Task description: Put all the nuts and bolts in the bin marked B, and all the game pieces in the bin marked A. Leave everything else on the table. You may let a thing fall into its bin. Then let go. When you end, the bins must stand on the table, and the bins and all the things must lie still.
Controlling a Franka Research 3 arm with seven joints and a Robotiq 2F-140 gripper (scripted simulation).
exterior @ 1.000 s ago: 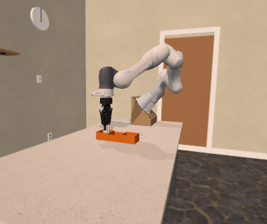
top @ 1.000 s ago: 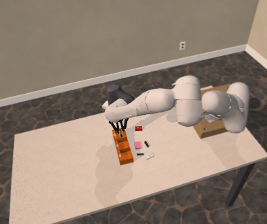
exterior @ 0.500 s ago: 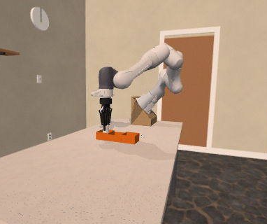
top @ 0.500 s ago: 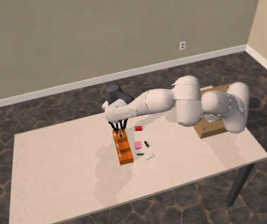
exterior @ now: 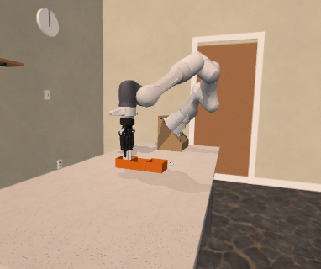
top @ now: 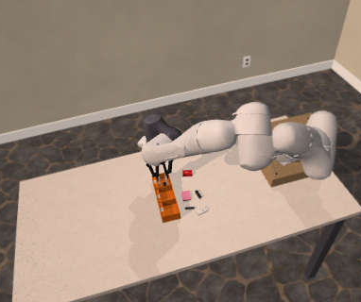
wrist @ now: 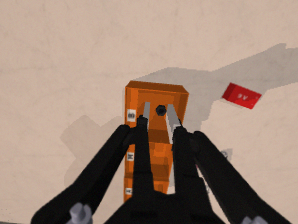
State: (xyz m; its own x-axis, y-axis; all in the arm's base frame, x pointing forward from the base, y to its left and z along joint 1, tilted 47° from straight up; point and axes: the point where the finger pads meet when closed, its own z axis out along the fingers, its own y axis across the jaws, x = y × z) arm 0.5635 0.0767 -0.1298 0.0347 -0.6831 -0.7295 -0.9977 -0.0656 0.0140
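Now: the black nut 10 mm behind my hand and 40 mm below it. From my hand the other things lie so: pink square: 90 mm behind, 90 mm to the left, 50 mm below; then orange bin: 90 mm to the left, 30 mm below; then red piece: 140 mm behind, 40 mm to the right, 40 mm below.
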